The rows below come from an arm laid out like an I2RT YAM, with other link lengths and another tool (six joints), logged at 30 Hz.
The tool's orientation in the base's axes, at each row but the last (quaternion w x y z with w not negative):
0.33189, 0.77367, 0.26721, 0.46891
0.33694, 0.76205, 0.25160, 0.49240
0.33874, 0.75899, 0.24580, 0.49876
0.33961, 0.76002, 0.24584, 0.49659
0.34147, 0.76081, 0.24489, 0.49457
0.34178, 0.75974, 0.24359, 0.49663
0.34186, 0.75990, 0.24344, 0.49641
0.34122, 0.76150, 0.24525, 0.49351
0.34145, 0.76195, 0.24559, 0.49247
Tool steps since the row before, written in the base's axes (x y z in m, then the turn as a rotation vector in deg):
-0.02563, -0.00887, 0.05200, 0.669, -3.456, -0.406
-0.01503, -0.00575, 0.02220, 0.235, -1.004, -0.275
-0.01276, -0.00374, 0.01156, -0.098, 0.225, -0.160
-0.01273, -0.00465, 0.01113, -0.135, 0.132, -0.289
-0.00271, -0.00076, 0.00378, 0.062, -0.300, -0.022
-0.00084, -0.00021, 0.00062, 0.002, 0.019, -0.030
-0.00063, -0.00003, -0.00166, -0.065, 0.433, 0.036
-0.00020, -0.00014, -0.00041, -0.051, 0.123, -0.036
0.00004, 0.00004, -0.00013, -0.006, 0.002, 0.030
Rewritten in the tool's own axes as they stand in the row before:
0.01138, 0.04277, -0.03849, -2.448, 1.959, 1.651
0.00294, 0.01984, -0.01869, -0.787, 0.452, 0.562
-0.00070, 0.01076, -0.01394, 0.028, -0.271, -0.107
-0.00168, 0.01102, -0.01354, -0.128, -0.310, -0.081
0.00061, 0.00328, -0.00333, -0.202, 0.179, 0.146
-0.00011, 0.00058, -0.00088, -0.003, -0.035, 0.005
-0.00124, -0.00126, -0.00012, 0.303, -0.255, -0.190
-0.00042, -0.00023, -0.00003, 0.046, -0.109, -0.071
-0.00003, -0.00012, 0.00006, 0.017, 0.021, -0.015

